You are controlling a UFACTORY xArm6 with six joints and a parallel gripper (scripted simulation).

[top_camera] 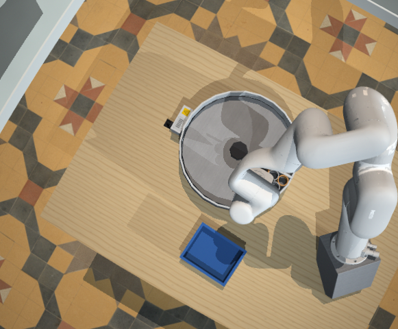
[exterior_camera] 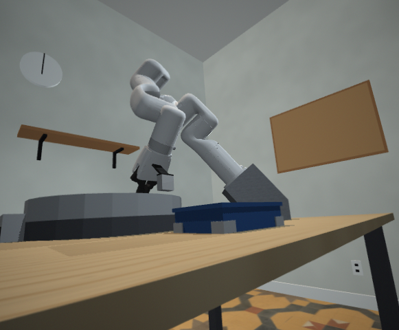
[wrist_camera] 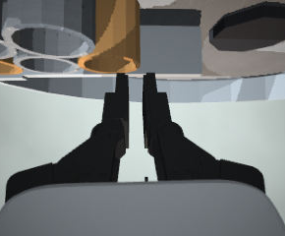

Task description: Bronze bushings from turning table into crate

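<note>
My hand is 60 mm short of the blue crate, 330 mm to the right of it and 100 mm above it. Also, from my hand: turning table 100 mm ahead, 50 mm to the right, 70 mm below.
</note>
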